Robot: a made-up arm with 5 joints. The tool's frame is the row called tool. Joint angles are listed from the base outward.
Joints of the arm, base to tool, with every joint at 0 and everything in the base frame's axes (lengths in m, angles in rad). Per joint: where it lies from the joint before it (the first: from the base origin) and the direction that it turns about. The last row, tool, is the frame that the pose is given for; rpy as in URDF.
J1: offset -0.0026 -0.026 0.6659 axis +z
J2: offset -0.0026 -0.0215 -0.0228 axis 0 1 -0.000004
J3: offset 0.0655 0.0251 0.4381 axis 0 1 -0.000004
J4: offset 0.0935 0.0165 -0.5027 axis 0 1 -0.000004
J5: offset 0.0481 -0.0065 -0.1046 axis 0 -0.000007 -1
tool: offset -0.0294 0.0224 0.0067 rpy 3.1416 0 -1.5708
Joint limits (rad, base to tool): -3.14..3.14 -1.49..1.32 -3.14..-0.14 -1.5..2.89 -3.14..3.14
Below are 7 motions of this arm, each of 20 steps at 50 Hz.
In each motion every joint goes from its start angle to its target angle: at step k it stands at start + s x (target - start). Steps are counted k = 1, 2, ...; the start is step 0. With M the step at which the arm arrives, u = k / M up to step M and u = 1 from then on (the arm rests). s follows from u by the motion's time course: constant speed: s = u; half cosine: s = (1 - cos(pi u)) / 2; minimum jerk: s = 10 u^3 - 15 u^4 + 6 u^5.
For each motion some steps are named. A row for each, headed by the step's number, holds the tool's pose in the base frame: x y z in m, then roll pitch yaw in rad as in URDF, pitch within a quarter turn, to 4 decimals.
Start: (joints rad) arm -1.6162 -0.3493 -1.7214 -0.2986 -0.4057
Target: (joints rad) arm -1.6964 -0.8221 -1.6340 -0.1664 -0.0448
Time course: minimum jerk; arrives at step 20
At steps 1, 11, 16, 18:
1: 0.0034 -0.3912 1.4790 -0.7299 -0.2786 2.7979
11: 0.0133 -0.1782 1.5285 -0.6134 -0.1112 2.8922
16: 0.0286 -0.0513 1.5325 -0.5328 -0.0334 2.9641
18: 0.0313 -0.0335 1.5316 -0.5208 -0.0238 2.9751

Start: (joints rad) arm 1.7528 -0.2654 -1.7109 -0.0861 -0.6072
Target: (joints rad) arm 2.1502 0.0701 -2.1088 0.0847 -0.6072
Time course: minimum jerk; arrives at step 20
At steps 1, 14, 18, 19, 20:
1: -0.0996 0.4157 1.4234 -0.9932 -0.5271 -0.1344
14: -0.2940 0.4584 1.4347 -1.0944 -0.5531 0.2499
18: -0.3342 0.4567 1.4328 -1.1134 -0.5574 0.3213
19: -0.3362 0.4565 1.4327 -1.1143 -0.5576 0.3247
20: -0.3365 0.4565 1.4327 -1.1145 -0.5576 0.3253

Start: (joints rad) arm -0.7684 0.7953 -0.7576 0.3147 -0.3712
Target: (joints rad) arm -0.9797 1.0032 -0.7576 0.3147 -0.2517
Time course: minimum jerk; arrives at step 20
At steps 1, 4, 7, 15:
1: 0.3076 -0.2929 0.3008 2.8112 0.1256 -1.9893
4: 0.3017 -0.2936 0.2960 2.7992 0.1273 -2.0092
7: 0.2832 -0.2949 0.2811 2.7614 0.1318 -2.0712
15: 0.2151 -0.2876 0.2300 2.6182 0.1343 -2.3006

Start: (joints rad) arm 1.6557 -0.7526 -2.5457 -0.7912 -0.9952
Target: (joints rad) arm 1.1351 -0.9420 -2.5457 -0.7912 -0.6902
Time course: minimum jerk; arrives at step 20
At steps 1, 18, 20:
1: 0.0394 -0.5368 1.5358 0.6490 0.7495 -0.6474
18: -0.2933 -0.6288 1.4270 1.0274 0.6177 -0.7678
20: -0.2966 -0.6286 1.4259 1.0302 0.6160 -0.7695

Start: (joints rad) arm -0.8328 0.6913 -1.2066 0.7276 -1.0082
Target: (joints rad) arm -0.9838 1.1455 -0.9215 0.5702 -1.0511
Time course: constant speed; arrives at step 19
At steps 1, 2, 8, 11, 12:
1: 0.4229 -0.5005 0.4288 3.0106 0.2052 -1.4146
2: 0.4110 -0.4948 0.4091 2.9941 0.2312 -1.4239
8: 0.3346 -0.4476 0.3036 2.8920 0.3873 -1.4901
11: 0.2942 -0.4163 0.2596 2.8378 0.4649 -1.5304
12: 0.2807 -0.4048 0.2464 2.8191 0.4906 -1.5451

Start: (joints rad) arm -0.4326 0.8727 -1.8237 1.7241 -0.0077
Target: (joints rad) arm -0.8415 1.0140 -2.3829 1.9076 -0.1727
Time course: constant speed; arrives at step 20
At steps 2, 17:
2: 0.7229 -0.3581 0.5888 2.3921 0.0165 -2.0266
17: 0.6378 -0.6155 0.6956 2.5727 0.0801 -2.2264

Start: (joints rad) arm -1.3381 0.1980 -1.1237 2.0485 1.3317
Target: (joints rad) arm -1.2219 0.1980 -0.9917 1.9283 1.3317
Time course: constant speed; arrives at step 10
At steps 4, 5, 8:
4: 0.1895 -0.5239 0.7095 2.6789 -1.0709 2.3668
5: 0.1943 -0.5183 0.7038 2.6777 -1.0720 2.3795
8: 0.2079 -0.5009 0.6867 2.6740 -1.0750 2.4176

